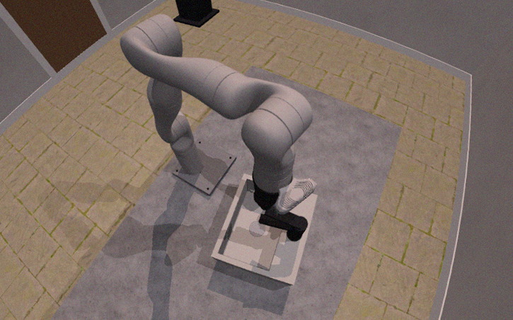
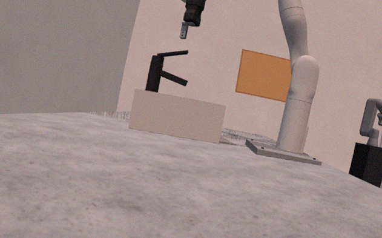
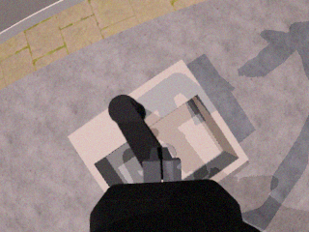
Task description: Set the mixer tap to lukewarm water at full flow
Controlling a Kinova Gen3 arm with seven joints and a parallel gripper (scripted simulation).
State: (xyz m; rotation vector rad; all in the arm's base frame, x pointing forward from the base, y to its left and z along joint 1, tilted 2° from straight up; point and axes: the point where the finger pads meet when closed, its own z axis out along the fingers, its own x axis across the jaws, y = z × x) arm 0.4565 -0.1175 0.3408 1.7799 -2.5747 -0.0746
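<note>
Now: the lever 9 cm below my hand, 2 cm to the left of it and 2 cm ahead of it. Also, from my hand: black mixer tap: 14 cm below, 5 cm ahead, 2 cm to the left; sink basin: 34 cm below, 4 cm behind, 1 cm to the left.
</note>
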